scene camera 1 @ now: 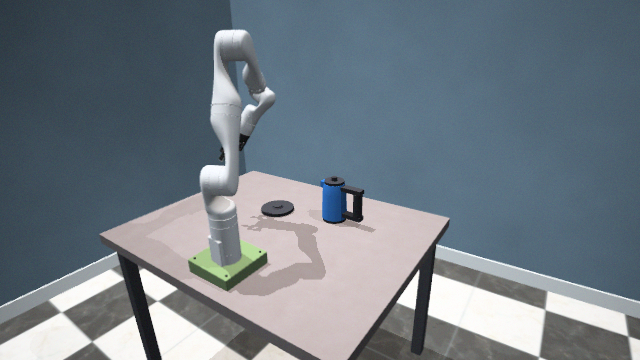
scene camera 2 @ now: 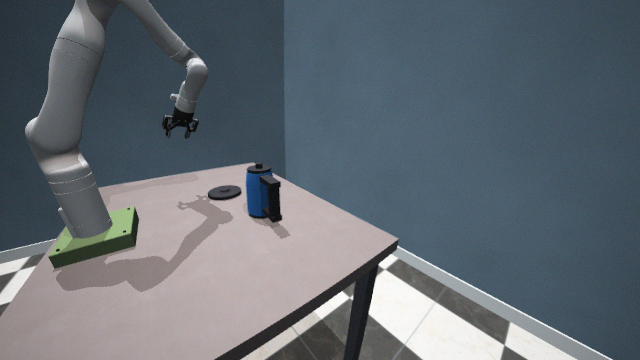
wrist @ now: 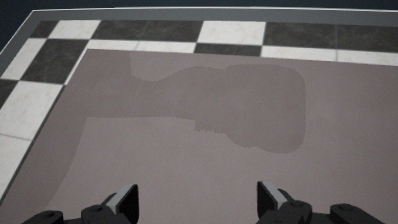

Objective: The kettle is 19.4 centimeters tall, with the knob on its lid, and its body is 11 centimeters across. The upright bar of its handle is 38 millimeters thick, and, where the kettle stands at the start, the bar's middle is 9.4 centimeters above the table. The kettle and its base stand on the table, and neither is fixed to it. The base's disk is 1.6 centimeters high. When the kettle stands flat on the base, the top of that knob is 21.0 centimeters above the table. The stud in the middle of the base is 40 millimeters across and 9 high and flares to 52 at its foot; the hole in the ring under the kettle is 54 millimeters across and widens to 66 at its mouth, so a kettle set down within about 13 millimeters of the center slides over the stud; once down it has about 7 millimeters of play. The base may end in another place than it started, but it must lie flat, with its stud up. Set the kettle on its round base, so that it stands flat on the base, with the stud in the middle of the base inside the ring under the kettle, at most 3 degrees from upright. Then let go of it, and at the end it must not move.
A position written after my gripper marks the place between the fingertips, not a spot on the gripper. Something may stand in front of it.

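There is a blue kettle (scene camera 2: 263, 197) that I can see, and scene camera 1 gives me the kettle (scene camera 1: 334, 201) too. In the wrist view the kettle is out of frame. What I can see of myself is my gripper (wrist: 197, 199).
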